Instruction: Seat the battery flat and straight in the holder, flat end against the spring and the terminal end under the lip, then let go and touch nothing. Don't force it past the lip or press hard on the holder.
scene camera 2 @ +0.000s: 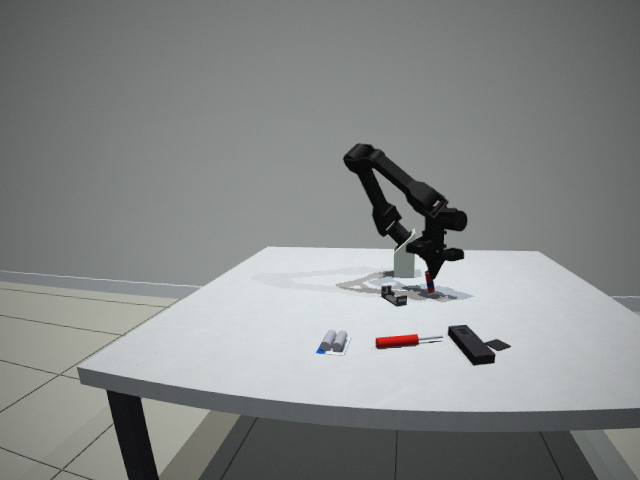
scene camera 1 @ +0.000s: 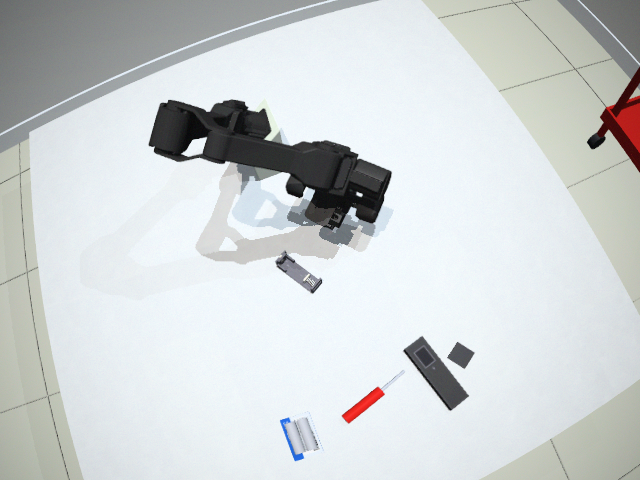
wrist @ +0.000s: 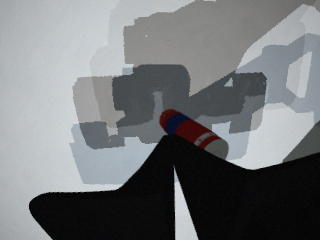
Note:
The pictures show: my gripper, a battery and a black remote.
My gripper shows as well in scene camera 2 and in the wrist view.

